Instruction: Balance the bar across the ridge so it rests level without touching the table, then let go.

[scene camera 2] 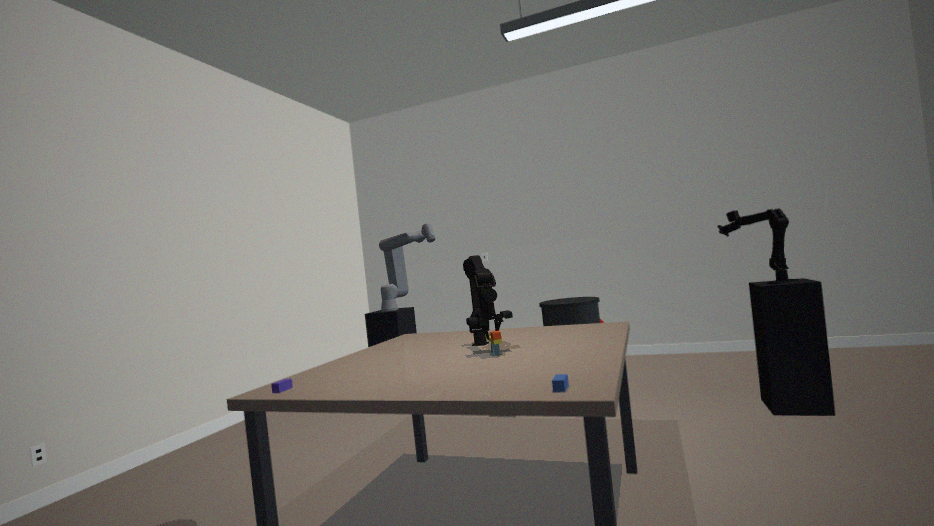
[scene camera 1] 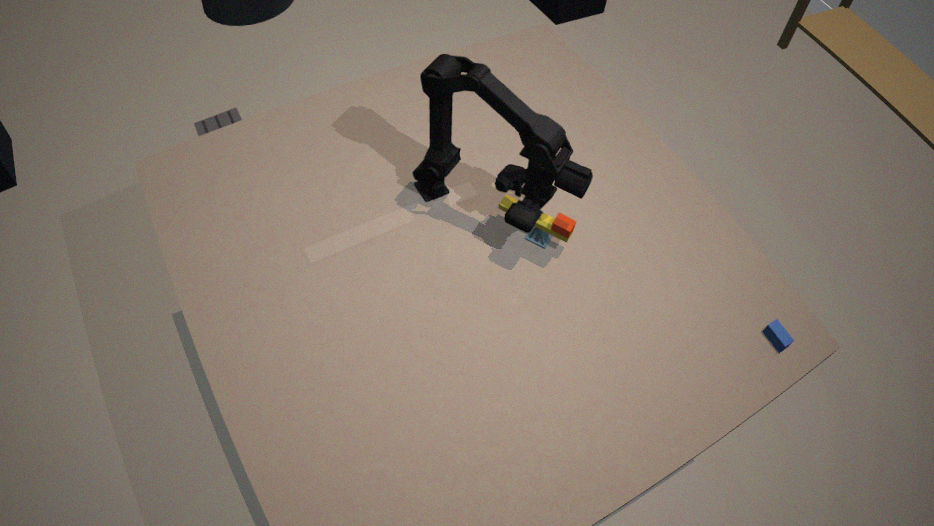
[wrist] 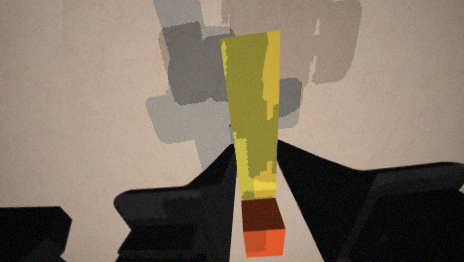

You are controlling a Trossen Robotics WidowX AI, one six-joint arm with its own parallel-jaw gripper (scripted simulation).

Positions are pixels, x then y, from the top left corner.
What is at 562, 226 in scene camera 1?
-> A bar.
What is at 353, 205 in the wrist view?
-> My gripper.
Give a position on a bar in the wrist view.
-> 251, 62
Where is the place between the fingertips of my gripper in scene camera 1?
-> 532, 216
